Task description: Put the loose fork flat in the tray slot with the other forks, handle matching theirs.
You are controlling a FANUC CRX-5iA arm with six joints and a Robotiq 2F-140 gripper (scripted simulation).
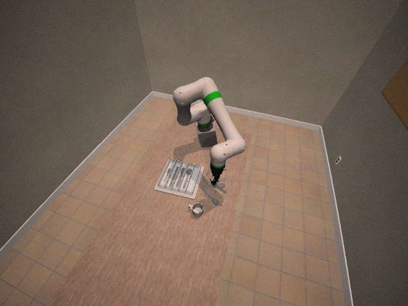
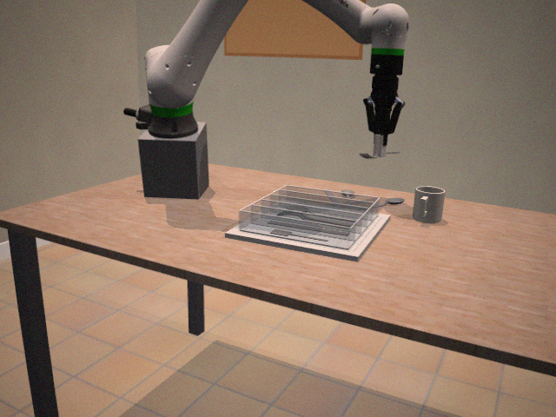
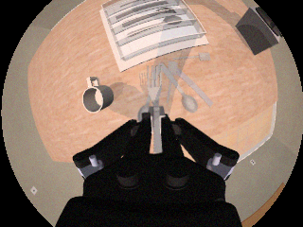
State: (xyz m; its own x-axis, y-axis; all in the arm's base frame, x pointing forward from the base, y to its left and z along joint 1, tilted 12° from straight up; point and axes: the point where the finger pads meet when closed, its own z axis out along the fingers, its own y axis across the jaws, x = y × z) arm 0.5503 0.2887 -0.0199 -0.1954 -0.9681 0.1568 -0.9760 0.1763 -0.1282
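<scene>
Right now the clear cutlery tray is 5 cm behind my hand, 32 cm to the right of it and 13 cm below it. Also, from my hand: grey mug: 18 cm ahead, 7 cm to the right, 14 cm below.
</scene>
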